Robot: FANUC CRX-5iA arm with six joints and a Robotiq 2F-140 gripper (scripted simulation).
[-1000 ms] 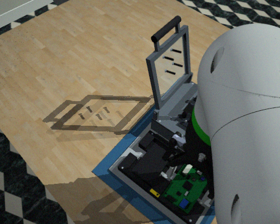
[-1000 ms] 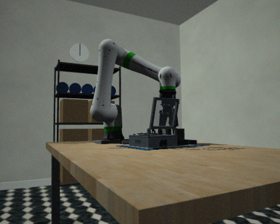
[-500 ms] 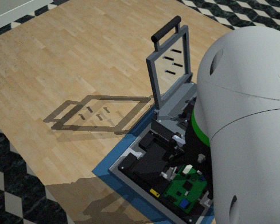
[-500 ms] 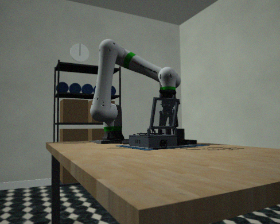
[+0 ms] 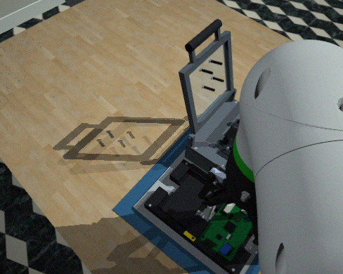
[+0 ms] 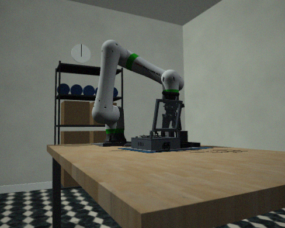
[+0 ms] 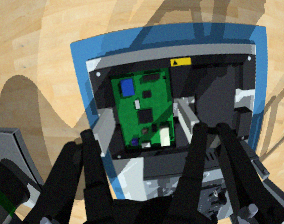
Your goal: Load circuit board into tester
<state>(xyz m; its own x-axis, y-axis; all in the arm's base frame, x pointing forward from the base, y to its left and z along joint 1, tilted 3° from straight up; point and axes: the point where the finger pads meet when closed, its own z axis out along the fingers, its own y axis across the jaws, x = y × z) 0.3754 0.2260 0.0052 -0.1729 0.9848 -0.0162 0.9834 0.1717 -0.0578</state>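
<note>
My gripper is now 30 mm above the green circuit board. The rest, counted from my hand: tester lid: 210 mm ahead, 140 mm to the right, 140 mm above; tester: 110 mm ahead, 110 mm to the right, 70 mm above.
</note>
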